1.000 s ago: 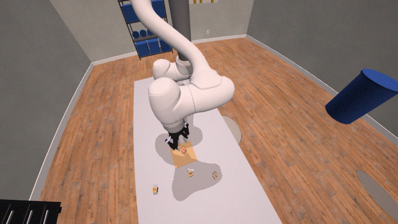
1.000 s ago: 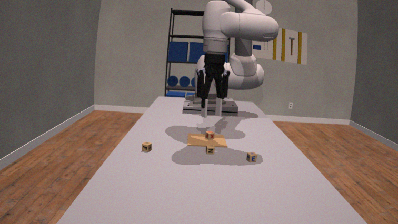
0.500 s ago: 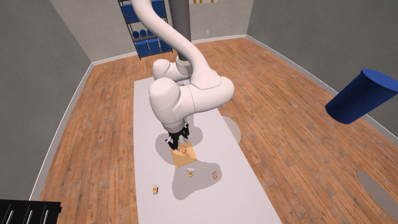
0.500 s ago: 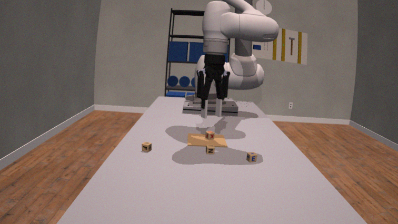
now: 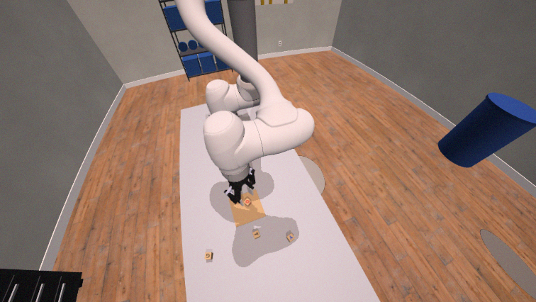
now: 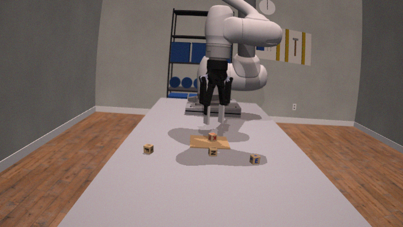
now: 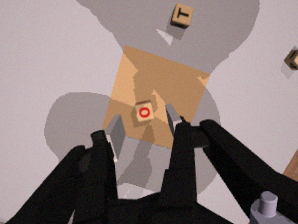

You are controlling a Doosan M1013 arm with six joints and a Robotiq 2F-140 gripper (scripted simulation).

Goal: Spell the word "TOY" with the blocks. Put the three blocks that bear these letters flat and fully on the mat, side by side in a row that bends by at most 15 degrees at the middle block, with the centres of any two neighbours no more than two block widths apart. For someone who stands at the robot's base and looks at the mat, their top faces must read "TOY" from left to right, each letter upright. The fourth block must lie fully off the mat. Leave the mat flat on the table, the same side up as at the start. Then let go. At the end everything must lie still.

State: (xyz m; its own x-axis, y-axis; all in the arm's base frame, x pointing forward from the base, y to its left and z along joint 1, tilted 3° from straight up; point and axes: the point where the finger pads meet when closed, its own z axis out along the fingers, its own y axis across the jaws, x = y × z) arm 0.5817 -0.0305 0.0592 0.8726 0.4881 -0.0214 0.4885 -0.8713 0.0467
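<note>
Right now my hand is 10 mm short of the tan mat, 10 mm to the left of it and 100 mm above it. The rest, counted from my hand: T block: 150 mm ahead, 10 mm to the right, 90 mm below.
</note>
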